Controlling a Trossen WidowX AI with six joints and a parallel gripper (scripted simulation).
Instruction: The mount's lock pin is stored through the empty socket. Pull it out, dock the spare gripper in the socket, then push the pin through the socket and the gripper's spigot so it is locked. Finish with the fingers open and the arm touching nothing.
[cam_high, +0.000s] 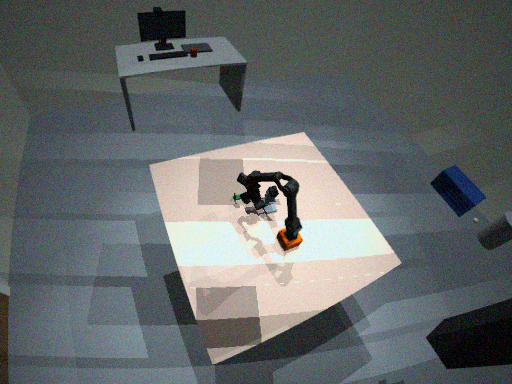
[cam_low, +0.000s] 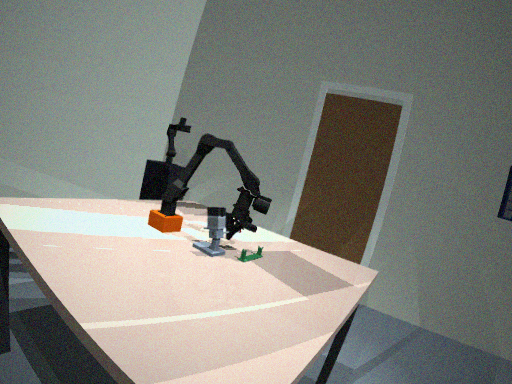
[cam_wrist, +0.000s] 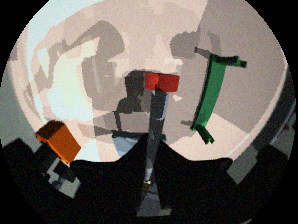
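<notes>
The mount lies 8 cm to the right of my gripper tip and 2 cm behind it. Also, from my gripper tip: green cradle 11 cm ahead, 4 cm to the left, 2 cm below; spare gripper 8 cm to the right, 8 cm above, 2 cm behind.
</notes>
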